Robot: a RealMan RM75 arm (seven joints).
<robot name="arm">
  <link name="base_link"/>
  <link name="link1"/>
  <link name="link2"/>
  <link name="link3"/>
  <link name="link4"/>
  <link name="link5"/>
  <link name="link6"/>
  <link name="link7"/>
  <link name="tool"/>
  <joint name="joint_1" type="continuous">
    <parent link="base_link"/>
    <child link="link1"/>
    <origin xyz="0 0 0.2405" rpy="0 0 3.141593"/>
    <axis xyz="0 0 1"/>
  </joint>
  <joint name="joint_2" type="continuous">
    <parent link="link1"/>
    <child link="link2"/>
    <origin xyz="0 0 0" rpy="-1.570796 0 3.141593"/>
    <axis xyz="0 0 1"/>
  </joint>
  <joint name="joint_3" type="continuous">
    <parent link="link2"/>
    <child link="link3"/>
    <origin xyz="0 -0.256 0" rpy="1.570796 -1.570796 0"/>
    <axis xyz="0 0 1"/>
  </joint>
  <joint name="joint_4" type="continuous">
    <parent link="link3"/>
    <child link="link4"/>
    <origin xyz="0 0 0" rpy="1.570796 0 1.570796"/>
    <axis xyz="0 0 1"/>
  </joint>
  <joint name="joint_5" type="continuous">
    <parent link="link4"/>
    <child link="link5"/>
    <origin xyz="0 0.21 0" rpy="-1.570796 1.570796 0"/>
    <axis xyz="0 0 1"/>
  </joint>
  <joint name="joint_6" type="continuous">
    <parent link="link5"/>
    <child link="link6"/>
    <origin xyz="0 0 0" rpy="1.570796 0 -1.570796"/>
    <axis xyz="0 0 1"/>
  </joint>
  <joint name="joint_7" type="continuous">
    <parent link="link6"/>
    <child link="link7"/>
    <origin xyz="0 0.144 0" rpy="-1.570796 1.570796 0"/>
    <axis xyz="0 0 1"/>
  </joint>
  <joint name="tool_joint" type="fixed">
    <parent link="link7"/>
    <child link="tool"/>
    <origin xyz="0 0 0" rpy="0 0 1.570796"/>
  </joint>
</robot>
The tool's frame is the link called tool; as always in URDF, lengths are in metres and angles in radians. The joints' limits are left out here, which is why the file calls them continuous.
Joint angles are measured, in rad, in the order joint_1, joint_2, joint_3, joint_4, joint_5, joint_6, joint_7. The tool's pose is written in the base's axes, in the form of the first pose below.
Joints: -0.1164 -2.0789 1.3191 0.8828 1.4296 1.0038 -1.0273
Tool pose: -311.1, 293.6, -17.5, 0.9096, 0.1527, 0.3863, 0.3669, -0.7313, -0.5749
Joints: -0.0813 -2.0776 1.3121 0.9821 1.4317 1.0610 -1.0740
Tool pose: -296.3, 291.6, -3.2, 0.9016, 0.1051, 0.4197, 0.3514, -0.7438, -0.5686
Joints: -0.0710 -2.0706 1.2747 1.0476 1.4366 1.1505 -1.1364
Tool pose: -283.4, 289.9, 13.3, 0.8814, 0.0742, 0.4665, 0.3503, -0.7651, -0.5402
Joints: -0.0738 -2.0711 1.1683 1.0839 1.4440 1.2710 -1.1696
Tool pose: -277.6, 287.5, 37.7, 0.8568, 0.0321, 0.5146, 0.3494, -0.7700, -0.5338
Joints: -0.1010 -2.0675 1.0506 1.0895 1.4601 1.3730 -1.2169
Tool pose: -275.9, 288.6, 60.9, 0.8298, 0.0147, 0.5578, 0.3664, -0.7684, -0.5248
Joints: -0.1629 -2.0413 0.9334 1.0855 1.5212 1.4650 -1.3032
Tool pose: -274.3, 296.3, 84.6, 0.8197, 0.0303, 0.5720, 0.3760, -0.7818, -0.4974
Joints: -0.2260 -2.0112 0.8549 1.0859 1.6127 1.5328 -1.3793
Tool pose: -272.2, 304.8, 99.7, 0.8353, 0.0641, 0.5461, 0.3662, -0.8056, -0.4657
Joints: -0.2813 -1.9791 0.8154 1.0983 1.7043 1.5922 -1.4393
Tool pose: -267.4, 312.1, 109.8, 0.8651, 0.0927, 0.4929, 0.3358, -0.8371, -0.4319
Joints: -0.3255 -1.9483 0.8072 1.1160 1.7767 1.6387 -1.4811
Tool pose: -261.4, 318.2, 116.9, 0.8969, 0.1073, 0.4290, 0.2958, -0.8668, -0.4015
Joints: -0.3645 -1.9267 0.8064 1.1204 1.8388 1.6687 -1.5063
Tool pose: -257.1, 324.0, 119.9, 0.9204, 0.1197, 0.3722, 0.2673, -0.8873, -0.3759
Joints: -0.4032 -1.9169 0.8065 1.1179 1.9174 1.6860 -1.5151
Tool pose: -255.4, 330.0, 118.2, 0.9431, 0.1326, 0.3048, 0.2417, -0.9030, -0.3551
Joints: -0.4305 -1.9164 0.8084 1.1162 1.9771 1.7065 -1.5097
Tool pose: -253.7, 332.6, 114.2, 0.9584, 0.1322, 0.2530, 0.2142, -0.9190, -0.3311
